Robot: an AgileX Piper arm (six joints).
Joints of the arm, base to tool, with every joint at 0 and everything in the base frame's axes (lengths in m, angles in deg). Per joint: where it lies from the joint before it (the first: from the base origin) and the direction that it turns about. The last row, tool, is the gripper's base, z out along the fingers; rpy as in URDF.
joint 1: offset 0 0 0.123 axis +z
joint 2: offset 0 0 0 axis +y
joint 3: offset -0.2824 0 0.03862 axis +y
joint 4: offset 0.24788 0 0.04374 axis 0.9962 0 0.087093
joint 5: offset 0 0 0 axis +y
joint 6: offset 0.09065 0 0.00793 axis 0.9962 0 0.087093
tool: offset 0 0 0 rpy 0 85.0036 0
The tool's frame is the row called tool.
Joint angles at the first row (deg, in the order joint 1, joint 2, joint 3, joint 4, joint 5, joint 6):
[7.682, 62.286, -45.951, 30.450, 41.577, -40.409]
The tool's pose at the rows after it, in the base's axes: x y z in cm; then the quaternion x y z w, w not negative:
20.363 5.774 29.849 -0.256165 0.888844 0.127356 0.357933
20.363 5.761 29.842 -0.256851 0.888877 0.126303 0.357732
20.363 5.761 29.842 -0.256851 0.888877 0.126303 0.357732
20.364 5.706 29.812 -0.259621 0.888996 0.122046 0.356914
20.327 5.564 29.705 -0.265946 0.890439 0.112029 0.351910
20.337 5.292 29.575 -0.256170 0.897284 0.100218 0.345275
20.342 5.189 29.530 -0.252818 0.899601 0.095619 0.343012
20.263 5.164 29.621 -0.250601 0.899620 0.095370 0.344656
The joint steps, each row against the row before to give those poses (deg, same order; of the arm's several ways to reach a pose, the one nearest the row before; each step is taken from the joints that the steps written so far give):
[-0.002, 0.001, 0.001, -0.631, -0.033, -0.003]
[0.002, -0.001, -0.001, -0.148, 0.001, 0.003]
[0.000, 0.000, 0.000, 0.000, 0.000, 0.000]
[-0.002, -0.001, 0.001, -0.588, 0.001, -0.003]
[0.001, 0.001, -0.001, -1.655, 0.320, 0.295]
[0.002, -0.001, 0.001, -2.851, -0.001, 2.940]
[-0.002, 0.001, 0.000, -1.055, 0.000, 1.041]
[0.001, -0.267, 0.000, -0.151, 0.000, 0.386]

